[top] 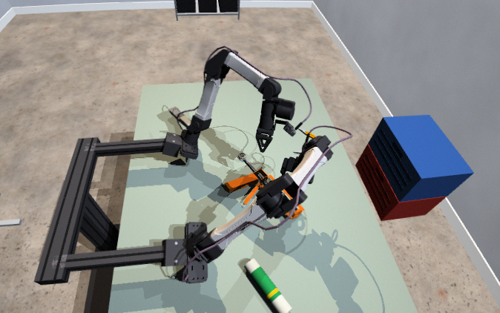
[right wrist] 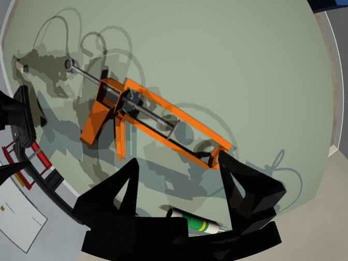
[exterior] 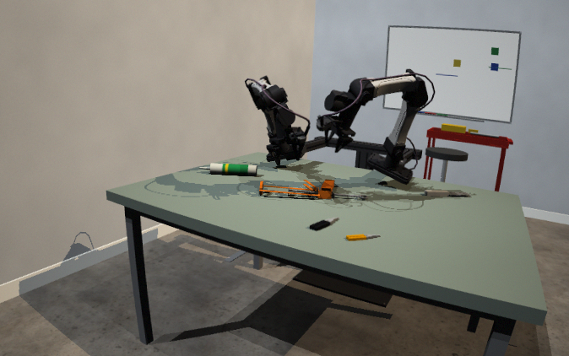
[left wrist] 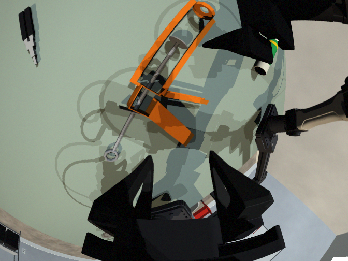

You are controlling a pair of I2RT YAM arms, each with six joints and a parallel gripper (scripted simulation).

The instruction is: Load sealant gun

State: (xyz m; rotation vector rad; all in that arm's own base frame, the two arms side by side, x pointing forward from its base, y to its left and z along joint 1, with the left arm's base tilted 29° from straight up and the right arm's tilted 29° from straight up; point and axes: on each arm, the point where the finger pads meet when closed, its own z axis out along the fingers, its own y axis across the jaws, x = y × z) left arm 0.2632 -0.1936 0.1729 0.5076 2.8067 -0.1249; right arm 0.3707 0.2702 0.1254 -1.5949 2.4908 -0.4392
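Observation:
The plunger rod lies 100 mm behind my right hand, 130 mm to the left of it and 130 mm below it. The rest, counted from my right hand: grey thumb plate 110 mm behind, 150 mm to the left, 130 mm below; black-handled tool 160 mm ahead, 230 mm to the left, 140 mm below; orange sealant gun 110 mm behind, 70 mm to the left, 130 mm below.

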